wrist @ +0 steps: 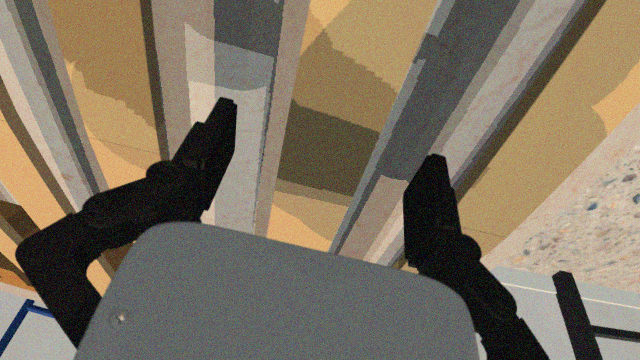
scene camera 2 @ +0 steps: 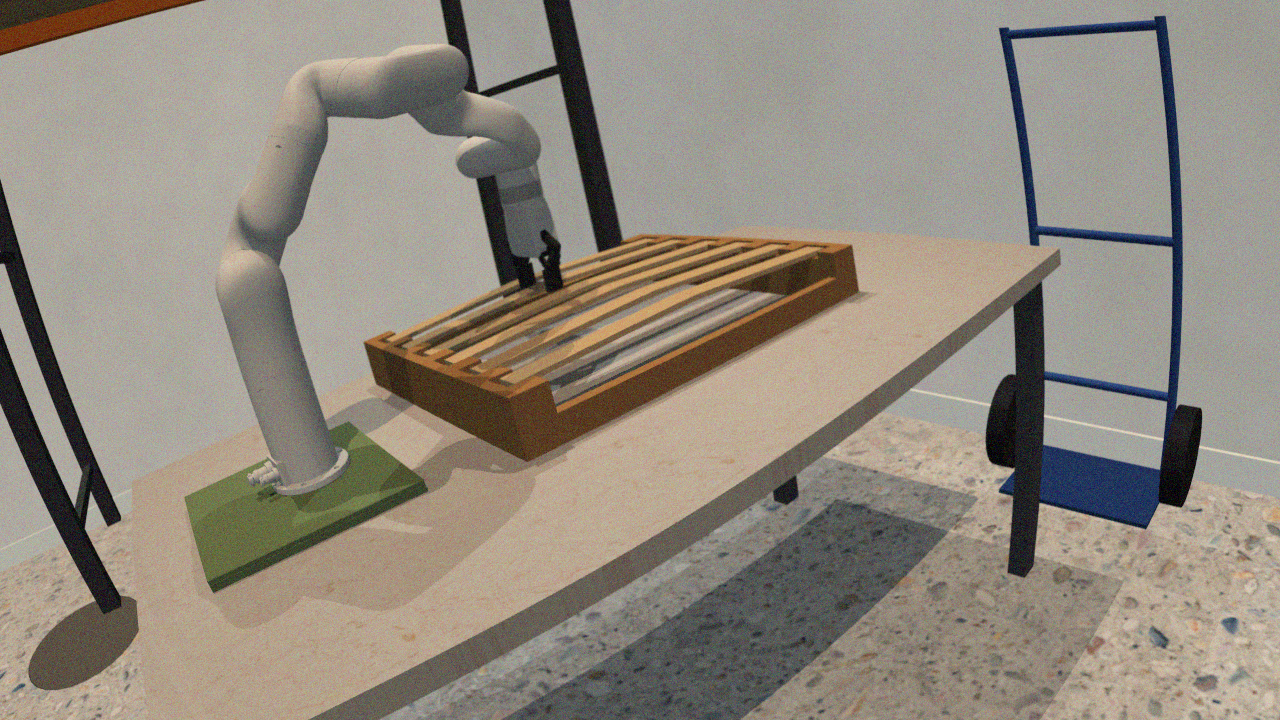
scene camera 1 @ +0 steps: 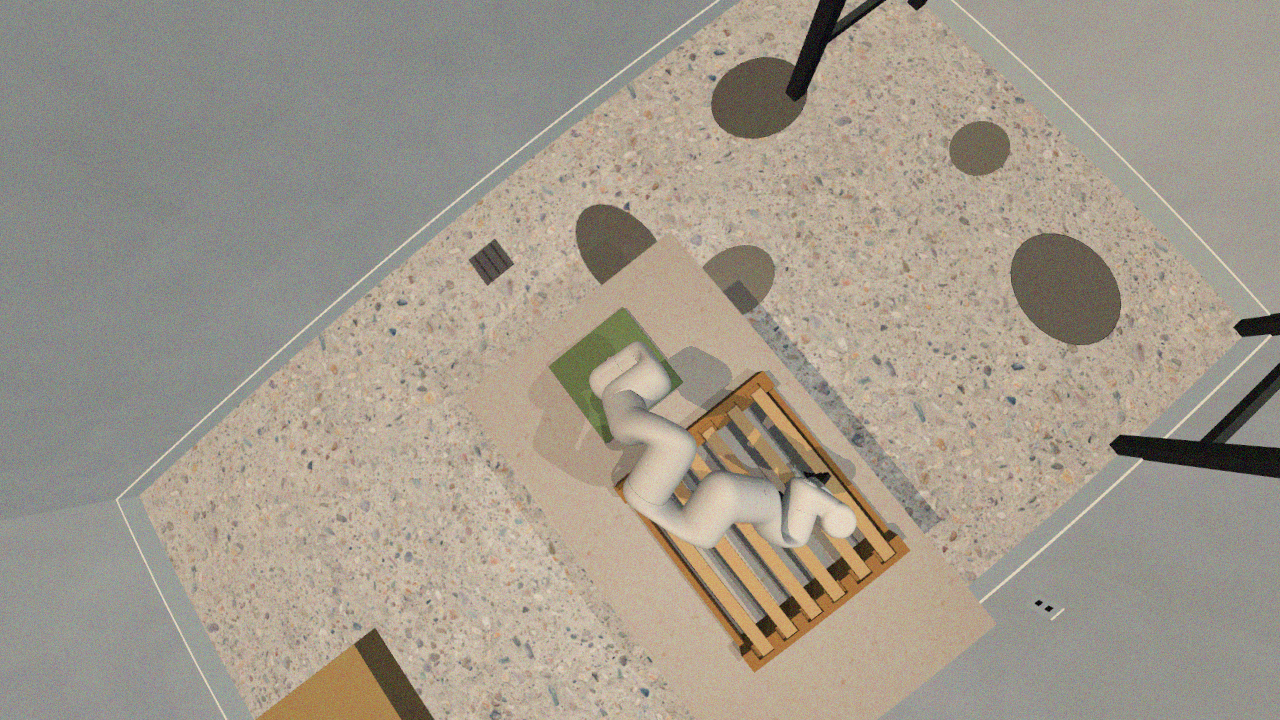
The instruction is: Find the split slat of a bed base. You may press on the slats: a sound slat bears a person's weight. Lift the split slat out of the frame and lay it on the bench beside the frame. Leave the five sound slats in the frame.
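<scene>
The orange-brown bed frame [scene camera 1: 762, 379] [scene camera 2: 438, 389] lies on the pale bench [scene camera 1: 930, 626] [scene camera 2: 626, 447], with light wooden slats bridging it lengthwise. My gripper [scene camera 2: 538, 286] [wrist: 327, 149] is open and empty, pointing down close over the slats. In the wrist view its fingers stand on either side of one slat [wrist: 340, 90], the second from the frame's far long side. Its fingers appear over the gaps beside that slat; their exact height is unclear. Thin lines cross several slats in the wrist view. I cannot tell which slat is split. The arm hides parts of the slats in the overhead view.
The arm stands on a green base plate [scene camera 1: 572, 376] [scene camera 2: 232, 528] at one end of the frame. A black stand [scene camera 1: 812, 49] [scene camera 2: 586, 134] and a blue hand truck [scene camera 2: 1105, 236] stand beyond the bench. A brown box [scene camera 1: 335, 689] shows at the lower left overhead.
</scene>
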